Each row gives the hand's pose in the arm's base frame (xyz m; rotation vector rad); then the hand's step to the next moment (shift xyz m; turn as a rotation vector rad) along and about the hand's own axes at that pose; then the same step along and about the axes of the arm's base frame.
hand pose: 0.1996 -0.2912 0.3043 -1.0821 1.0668 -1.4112
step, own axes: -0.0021 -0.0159 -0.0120 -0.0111 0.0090 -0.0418
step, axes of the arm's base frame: -0.0147 0.0043 0.0129 -0.0382 0.0128 -0.0182
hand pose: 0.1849 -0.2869 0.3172 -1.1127 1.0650 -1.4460
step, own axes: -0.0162 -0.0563 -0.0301 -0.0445 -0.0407 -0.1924
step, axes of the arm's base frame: -0.0383 0.0255 0.0471 -0.1915 0.0631 -0.0028
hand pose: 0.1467 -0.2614 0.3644 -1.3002 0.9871 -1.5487
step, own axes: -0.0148 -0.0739 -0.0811 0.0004 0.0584 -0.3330
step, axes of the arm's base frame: -0.0880 0.0407 0.0534 -0.3221 -0.0048 -0.1025
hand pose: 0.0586 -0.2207 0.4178 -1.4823 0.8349 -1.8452
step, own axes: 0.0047 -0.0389 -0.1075 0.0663 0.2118 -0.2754
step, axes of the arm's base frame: -0.1094 0.0299 0.0153 -0.2651 -0.1552 -0.1752
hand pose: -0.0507 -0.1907 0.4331 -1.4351 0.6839 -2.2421
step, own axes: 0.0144 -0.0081 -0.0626 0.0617 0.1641 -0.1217
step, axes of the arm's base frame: -0.0635 0.0103 -0.0071 -0.1257 -0.1436 -0.0956
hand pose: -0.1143 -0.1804 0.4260 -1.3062 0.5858 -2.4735
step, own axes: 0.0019 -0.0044 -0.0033 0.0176 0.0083 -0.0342
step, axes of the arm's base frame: -0.0041 0.0038 0.0018 -0.0377 -0.0073 -0.0087
